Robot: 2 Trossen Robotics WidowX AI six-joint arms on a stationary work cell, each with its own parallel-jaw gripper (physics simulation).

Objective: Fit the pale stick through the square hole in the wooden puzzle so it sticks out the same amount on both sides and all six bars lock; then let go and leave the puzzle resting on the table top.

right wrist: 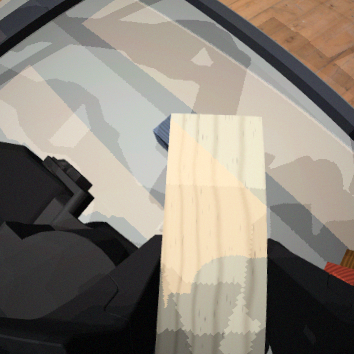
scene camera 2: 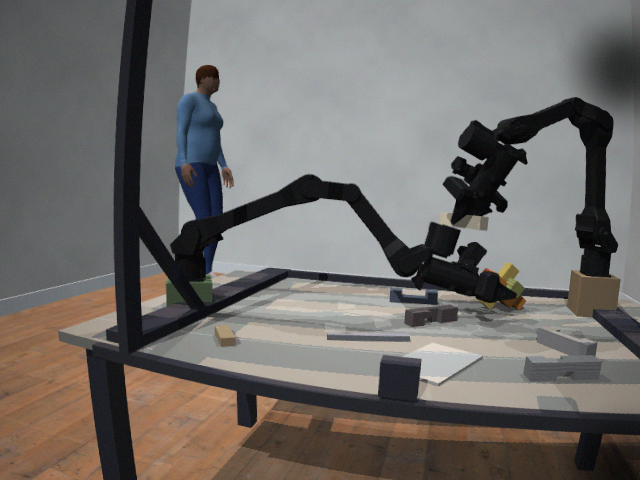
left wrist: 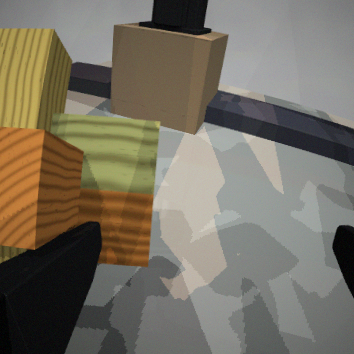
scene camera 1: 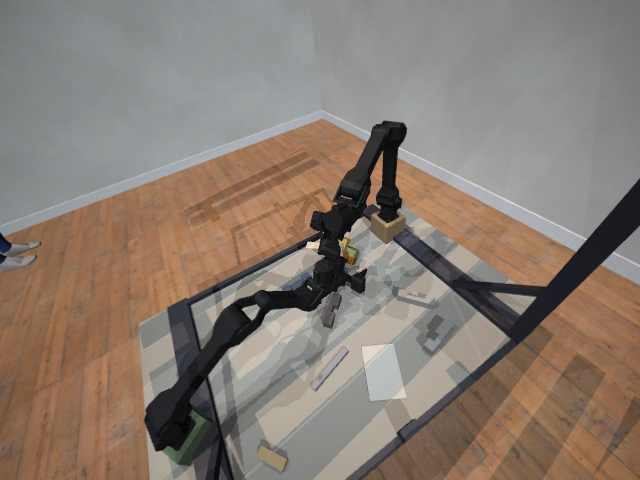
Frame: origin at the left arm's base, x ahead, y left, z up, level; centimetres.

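Seen in the pictures: left gripper, fingertip midpoint: (scene camera 2: 507, 294) (left wrist: 221, 236) (scene camera 1: 356, 264); right gripper, fingertip midpoint: (right wrist: 207, 246) (scene camera 2: 456, 224); left arm's base, origin of the base link: (scene camera 2: 189, 278) (scene camera 1: 178, 430); right arm's base, origin of the base link: (scene camera 2: 595, 274) (left wrist: 176, 28) (scene camera 1: 388, 216).
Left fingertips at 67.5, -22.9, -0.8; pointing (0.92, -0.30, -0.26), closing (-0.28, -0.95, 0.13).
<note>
Offsets run from my left fingertips to a thing's top centre, as dx, dy, dz.
The wooden puzzle (scene camera 1: 351, 254) (scene camera 2: 511, 285) (left wrist: 117, 155), of yellow, green and orange bars with some red, sits tilted at the table's back right in scene camera 2; its square hole cannot be made out. My right gripper (right wrist: 207, 246) is shut on the pale stick @[-9.0, +7.1, +17.2] (scene camera 1: 312, 245) (scene camera 2: 474, 222) (right wrist: 215, 200) and holds it in the air, above and to the left of the puzzle in scene camera 2. My left gripper (left wrist: 221, 236) is open and low beside the puzzle. In the left wrist view the puzzle is at the left, partly behind one finger, with table between the fingers.
On the table lie a dark notched bar @[-18.8, +1.8, -2.4] (scene camera 1: 331, 310) (scene camera 2: 444, 314), a blue notched bar @[-14.0, +19.0, -2.4] (scene camera 2: 413, 297) (right wrist: 162, 132), a thin grey bar @[-36.2, -5.2, -4.4] (scene camera 1: 329, 368) (scene camera 2: 368, 337), grey notched pieces @[-14.5, -31.9, -2.4] (scene camera 2: 547, 368) @[-4.0, -22.8, -2.4] (scene camera 2: 566, 342), a tan block @[-61.5, -0.9, -3.9] (scene camera 1: 272, 458) (scene camera 2: 225, 335) and a white sheet @[-30.5, -19.4, -4.9] (scene camera 1: 383, 372) (scene camera 2: 444, 361). The arms are close together.
</note>
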